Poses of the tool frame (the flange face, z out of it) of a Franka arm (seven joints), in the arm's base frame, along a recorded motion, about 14 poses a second.
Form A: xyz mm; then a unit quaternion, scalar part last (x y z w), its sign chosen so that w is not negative.
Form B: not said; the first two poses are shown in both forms.
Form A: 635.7 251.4 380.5 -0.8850 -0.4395 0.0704 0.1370
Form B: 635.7 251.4 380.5 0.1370 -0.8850 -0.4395 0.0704
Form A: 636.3 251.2 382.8 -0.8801 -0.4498 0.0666 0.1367
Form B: 636.3 251.2 382.8 0.1367 -0.8801 -0.4498 0.0666
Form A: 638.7 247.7 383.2 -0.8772 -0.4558 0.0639 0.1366
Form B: 638.7 247.7 383.2 0.1366 -0.8772 -0.4558 0.0639
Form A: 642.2 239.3 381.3 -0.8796 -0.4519 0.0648 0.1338
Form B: 642.2 239.3 381.3 0.1338 -0.8796 -0.4519 0.0648
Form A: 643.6 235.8 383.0 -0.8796 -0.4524 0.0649 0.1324
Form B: 643.6 235.8 383.0 0.1324 -0.8796 -0.4524 0.0649
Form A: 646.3 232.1 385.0 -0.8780 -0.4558 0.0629 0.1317
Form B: 646.3 232.1 385.0 0.1317 -0.8780 -0.4558 0.0629
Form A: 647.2 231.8 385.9 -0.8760 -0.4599 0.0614 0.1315
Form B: 647.2 231.8 385.9 0.1315 -0.8760 -0.4599 0.0614
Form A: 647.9 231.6 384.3 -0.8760 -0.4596 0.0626 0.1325
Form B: 647.9 231.6 384.3 0.1325 -0.8760 -0.4596 0.0626
